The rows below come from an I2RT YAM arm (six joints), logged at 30 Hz.
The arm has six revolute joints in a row. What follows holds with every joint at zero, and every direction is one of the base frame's. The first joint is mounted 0.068 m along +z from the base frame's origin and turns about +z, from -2.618 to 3.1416 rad. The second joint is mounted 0.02 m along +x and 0.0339 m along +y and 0.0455 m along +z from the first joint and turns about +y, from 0 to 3.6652 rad. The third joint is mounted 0.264 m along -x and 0.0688 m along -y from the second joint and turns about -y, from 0 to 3.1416 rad. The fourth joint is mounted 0.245 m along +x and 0.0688 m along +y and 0.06 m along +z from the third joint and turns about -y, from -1.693 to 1.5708 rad. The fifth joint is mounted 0.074 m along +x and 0.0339 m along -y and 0.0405 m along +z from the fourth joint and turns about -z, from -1.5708 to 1.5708 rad. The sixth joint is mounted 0.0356 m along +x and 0.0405 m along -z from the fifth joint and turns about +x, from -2.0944 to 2.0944 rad. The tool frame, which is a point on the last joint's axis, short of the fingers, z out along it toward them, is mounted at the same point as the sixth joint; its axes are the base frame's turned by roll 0, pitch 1.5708 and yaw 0 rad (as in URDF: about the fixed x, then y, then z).
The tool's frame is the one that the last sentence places.
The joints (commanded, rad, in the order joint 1, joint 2, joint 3, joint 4, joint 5, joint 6), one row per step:
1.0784, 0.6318, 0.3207, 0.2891, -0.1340, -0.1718
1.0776, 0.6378, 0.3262, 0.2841, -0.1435, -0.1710
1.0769, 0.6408, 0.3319, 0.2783, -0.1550, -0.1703
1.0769, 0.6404, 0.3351, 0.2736, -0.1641, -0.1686
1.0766, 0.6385, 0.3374, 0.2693, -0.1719, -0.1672
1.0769, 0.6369, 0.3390, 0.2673, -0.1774, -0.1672
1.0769, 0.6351, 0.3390, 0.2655, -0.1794, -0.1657
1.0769, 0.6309, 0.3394, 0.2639, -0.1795, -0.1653
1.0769, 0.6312, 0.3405, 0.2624, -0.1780, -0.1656
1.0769, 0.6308, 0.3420, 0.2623, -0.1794, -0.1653
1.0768, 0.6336, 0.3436, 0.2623, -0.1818, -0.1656
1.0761, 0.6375, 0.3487, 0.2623, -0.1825, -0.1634
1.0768, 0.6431, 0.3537, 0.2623, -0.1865, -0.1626
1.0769, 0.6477, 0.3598, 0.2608, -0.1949, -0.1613
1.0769, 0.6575, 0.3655, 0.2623, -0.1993, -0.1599
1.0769, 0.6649, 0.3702, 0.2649, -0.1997, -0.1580
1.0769, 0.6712, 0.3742, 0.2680, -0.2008, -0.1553
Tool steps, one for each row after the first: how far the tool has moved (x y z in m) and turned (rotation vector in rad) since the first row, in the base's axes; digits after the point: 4 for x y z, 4 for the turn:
0.0002, 0.0009, 0.0006, -0.0045, 0.0036, 0.0087
0.0002, 0.0014, 0.0015, -0.0068, 0.0060, 0.0195
-0.0001, 0.0015, 0.0022, -0.0071, 0.0083, 0.0285
-0.0004, 0.0014, 0.0029, -0.0066, 0.0099, 0.0360
-0.0008, 0.0013, 0.0035, -0.0055, 0.0094, 0.0418
-0.0010, 0.0011, 0.0035, -0.0050, 0.0109, 0.0437
-0.0012, 0.0006, 0.0041, -0.0023, 0.0098, 0.0438
-0.0012, 0.0006, 0.0043, -0.0030, 0.0098, 0.0423
-0.0012, 0.0006, 0.0049, -0.0013, 0.0092, 0.0437
-0.0011, 0.0010, 0.0051, -0.0024, 0.0096, 0.0460
-0.0007, 0.0015, 0.0063, -0.0006, 0.0111, 0.0460
-0.0005, 0.0023, 0.0073, -0.0009, 0.0122, 0.0507
-0.0005, 0.0031, 0.0087, -0.0004, 0.0137, 0.0591
0.0001, 0.0045, 0.0094, -0.0022, 0.0164, 0.0635
0.0006, 0.0055, 0.0103, -0.0016, 0.0183, 0.0638
0.0011, 0.0064, 0.0111, -0.0001, 0.0204, 0.0649

